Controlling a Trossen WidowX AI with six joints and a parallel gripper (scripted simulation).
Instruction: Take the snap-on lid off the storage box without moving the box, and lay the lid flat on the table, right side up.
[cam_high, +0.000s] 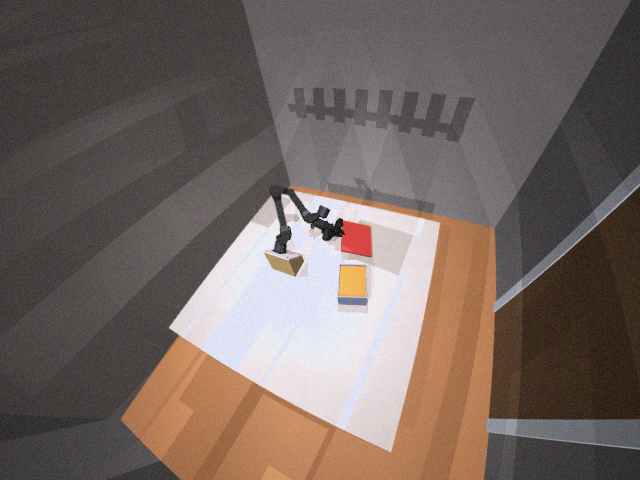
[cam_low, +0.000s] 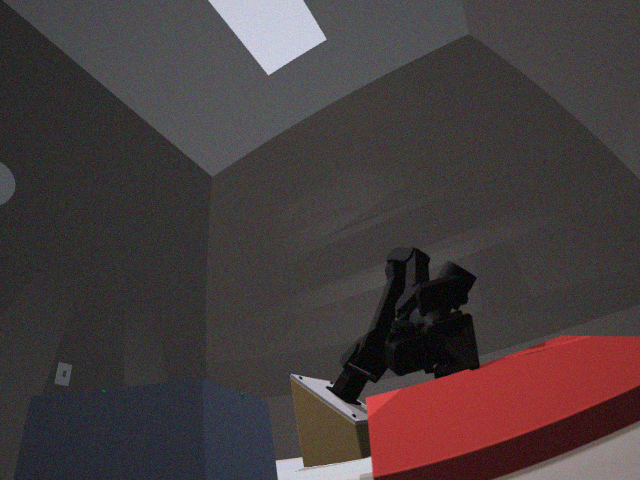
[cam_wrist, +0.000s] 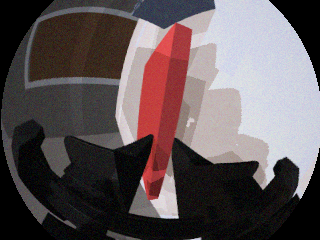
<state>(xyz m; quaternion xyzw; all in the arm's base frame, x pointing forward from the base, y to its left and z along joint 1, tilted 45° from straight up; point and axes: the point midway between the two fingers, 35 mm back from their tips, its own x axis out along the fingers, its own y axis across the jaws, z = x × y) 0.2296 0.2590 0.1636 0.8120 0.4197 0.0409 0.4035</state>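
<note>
Right now my gripper tip is 80 mm short of the red lid, 30 mm to the right of it and 20 mm above it. From my gripper tip the other things lie so: storage box: 190 mm ahead, 280 mm to the right, 20 mm below.
</note>
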